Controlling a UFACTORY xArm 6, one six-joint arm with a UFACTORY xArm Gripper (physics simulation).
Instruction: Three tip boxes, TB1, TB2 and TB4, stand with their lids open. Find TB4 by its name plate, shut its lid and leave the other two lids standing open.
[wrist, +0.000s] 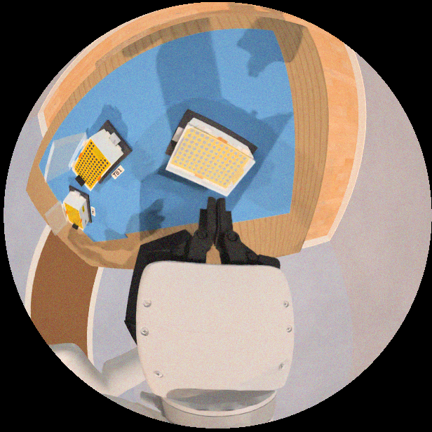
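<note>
A large tip box (212, 157) stands in the middle of the mat; its tips show pale through a clear lid that lies over its top, so it looks shut. Its name plate does not show. The box TB1 (95, 157), with its plate (117, 172) beside it, stands at the left with bright yellow tips; its clear lid (65, 157) stands open on the left. A smaller-looking box (76, 210) stands at the lower left, its lid (56, 217) open; its plate (93, 211) is too small to read. My gripper (214, 207) is shut and empty, close below the middle box's near edge.
The blue mat (190, 65) lies on a wooden table with a raised-looking wood border (311, 130). Dark shadows fall across the mat. A brown surface (62, 295) shows at the lower left, beside part of the pale robot arm (122, 372).
</note>
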